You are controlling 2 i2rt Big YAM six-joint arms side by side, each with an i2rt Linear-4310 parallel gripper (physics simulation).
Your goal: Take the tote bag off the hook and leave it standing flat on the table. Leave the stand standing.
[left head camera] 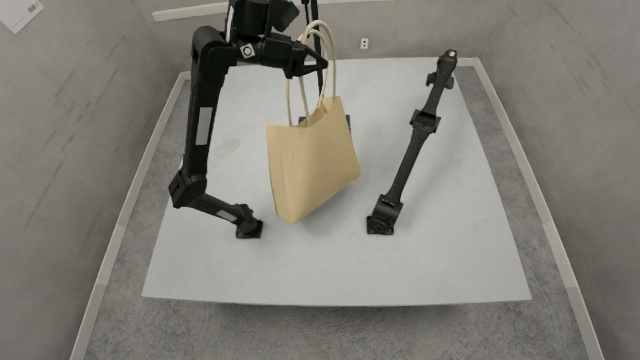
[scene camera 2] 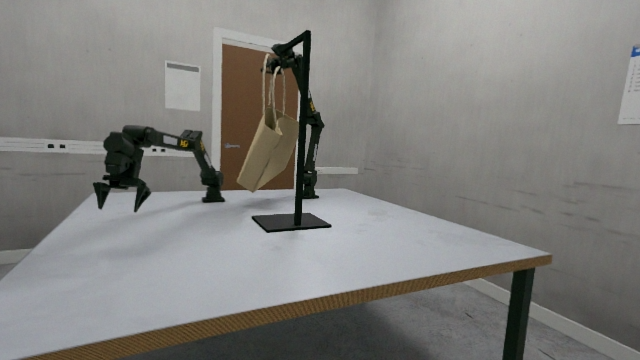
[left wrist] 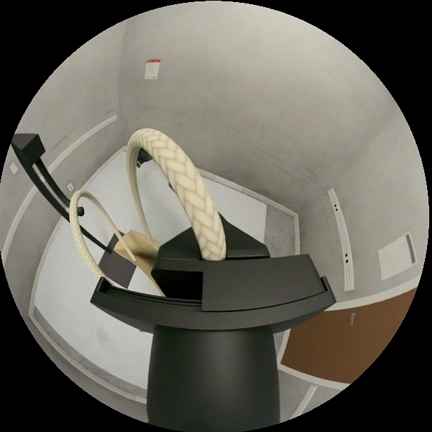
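Observation:
The tan tote bag (left head camera: 315, 160) (scene camera 2: 270, 155) (left wrist: 145, 252) hangs tilted in the air, a lower corner pointing down, its rope handles (left head camera: 334, 65) (scene camera 2: 263, 87) (left wrist: 185, 185) arching above the fingers. My left gripper (left head camera: 326, 64) (scene camera 2: 264, 70) is shut on the handles; the exact pinch is partly hidden. The black stand (left head camera: 320, 80) (scene camera 2: 301, 165) (left wrist: 117, 267) is upright behind the bag. Its hook tip (left wrist: 80, 211) appears beside one loop; the handle tops look free of it, though they overlap it in view. My right gripper (left head camera: 440, 81) (scene camera 2: 119, 207) is open and empty, pointing down, away from the bag.
The white table (left head camera: 320, 275) (scene camera 2: 200, 280) bears both arm bases and the stand. The left arm base (left head camera: 249, 229) and right arm base (left head camera: 380, 225) are on either side of the bag in the head view. The right arm (left head camera: 410, 155) reaches toward the table's far right.

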